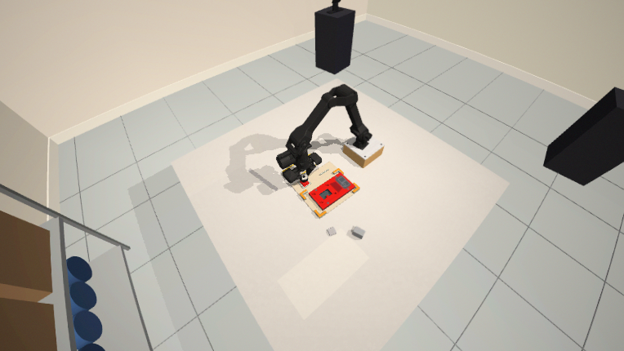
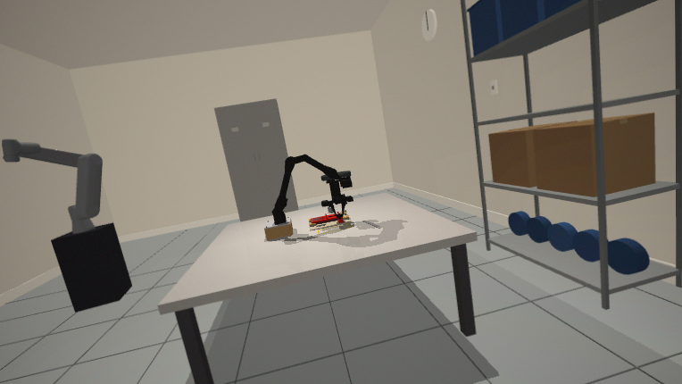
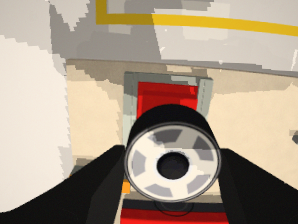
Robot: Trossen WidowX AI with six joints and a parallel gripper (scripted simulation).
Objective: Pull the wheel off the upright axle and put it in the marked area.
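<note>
The upright axle lies 2 cm below my gripper tip. From my gripper tip the other things lie so: wheel right at my gripper tip; grey strip 18 cm to the right, 12 cm ahead, 5 cm below.
</note>
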